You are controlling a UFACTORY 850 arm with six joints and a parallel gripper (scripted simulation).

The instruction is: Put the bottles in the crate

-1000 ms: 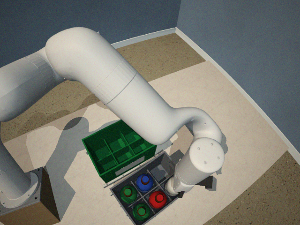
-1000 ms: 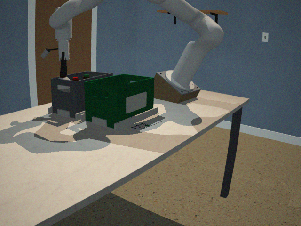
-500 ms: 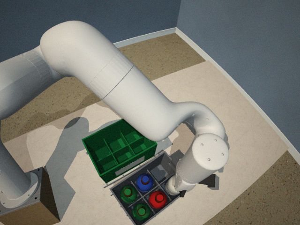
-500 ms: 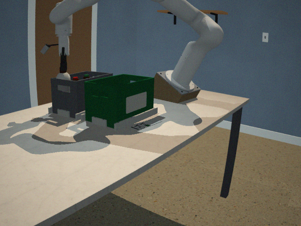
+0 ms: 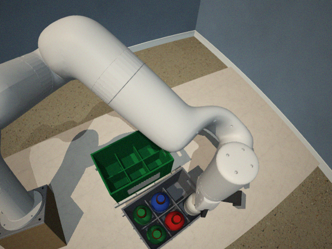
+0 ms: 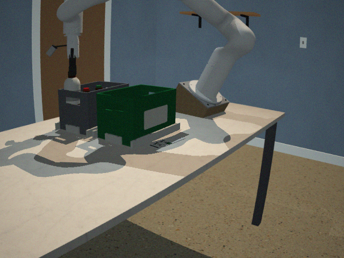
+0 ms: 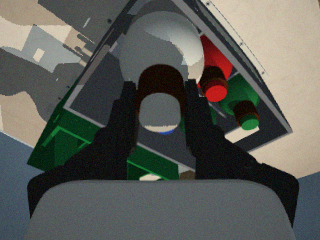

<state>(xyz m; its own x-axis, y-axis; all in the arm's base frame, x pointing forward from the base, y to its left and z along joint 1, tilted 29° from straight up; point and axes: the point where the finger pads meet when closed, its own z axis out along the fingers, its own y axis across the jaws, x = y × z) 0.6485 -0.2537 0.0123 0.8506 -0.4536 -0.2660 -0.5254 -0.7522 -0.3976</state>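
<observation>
My gripper is now 70 mm above the whitish bottle. Round my hand: grey crate (170 mm below, 100 mm behind, 20 mm to the left); red bottle (170 mm below, 80 mm behind, 20 mm to the right); blue bottle (170 mm below, 100 mm behind, 70 mm to the left).
</observation>
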